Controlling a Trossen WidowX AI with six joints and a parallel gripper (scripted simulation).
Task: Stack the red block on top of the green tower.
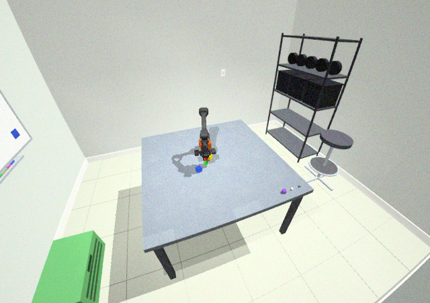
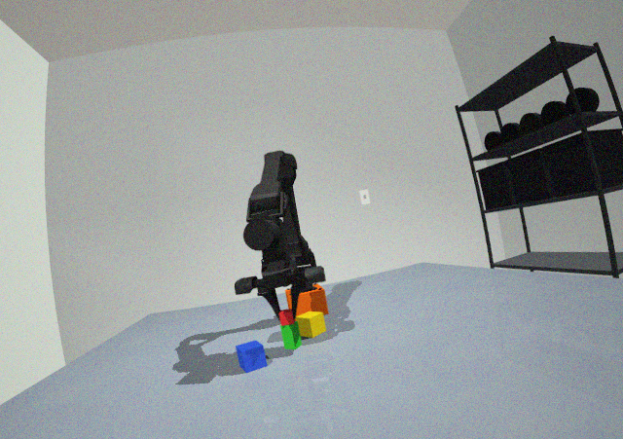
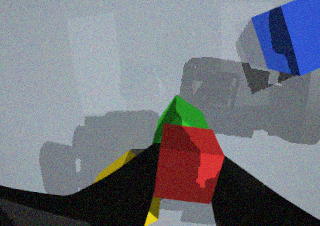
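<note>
Now: the red block 10 mm above my gripper tip. Also, from my gripper tip: blue block: 90 mm to the right, 40 mm below, 40 mm ahead; yellow block: 70 mm to the left, 50 mm behind, 40 mm below.
</note>
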